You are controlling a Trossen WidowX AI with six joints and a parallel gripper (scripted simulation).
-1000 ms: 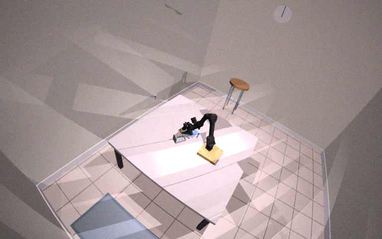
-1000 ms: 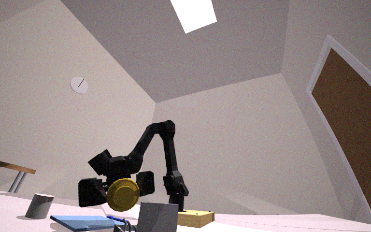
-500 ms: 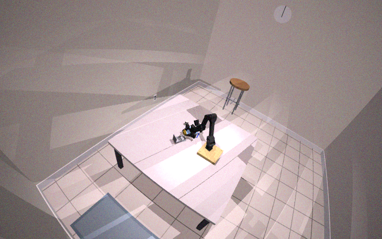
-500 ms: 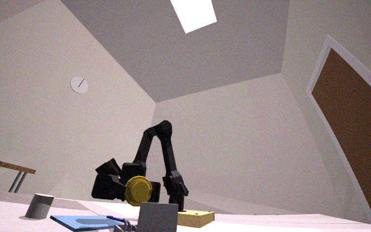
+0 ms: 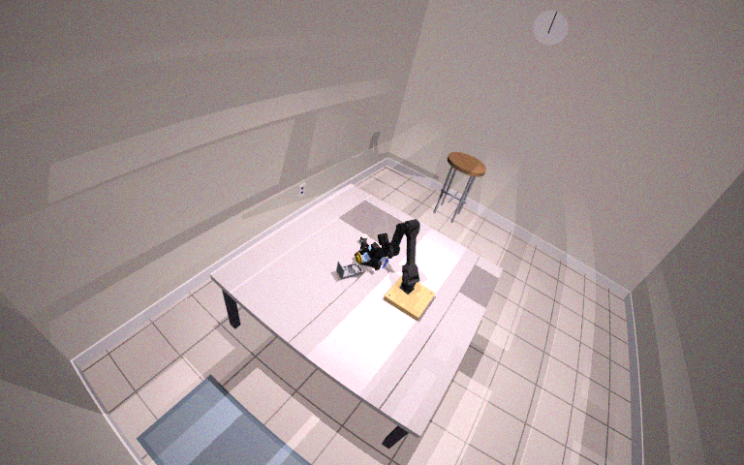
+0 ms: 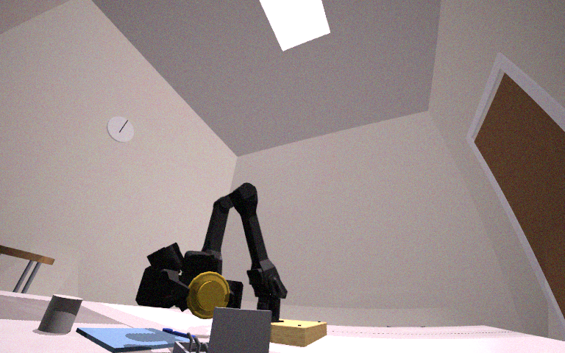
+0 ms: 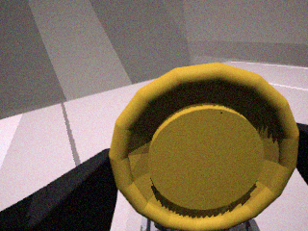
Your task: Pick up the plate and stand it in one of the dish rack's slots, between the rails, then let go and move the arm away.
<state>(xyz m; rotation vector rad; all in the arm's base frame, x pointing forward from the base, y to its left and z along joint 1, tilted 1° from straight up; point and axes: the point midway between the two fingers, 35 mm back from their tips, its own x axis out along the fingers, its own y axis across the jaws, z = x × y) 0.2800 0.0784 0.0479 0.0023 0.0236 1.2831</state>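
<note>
Now: gripper tip 1 cm short of the grey dish rack, 4 cm to the right of it and 7 cm above it. From my gripper tip the other things lie so: yellow plate: 1 cm to the right; blue mat: 2 cm ahead, 16 cm to the right, 9 cm below; cup: 14 cm ahead, 21 cm to the right, 7 cm below.
</note>
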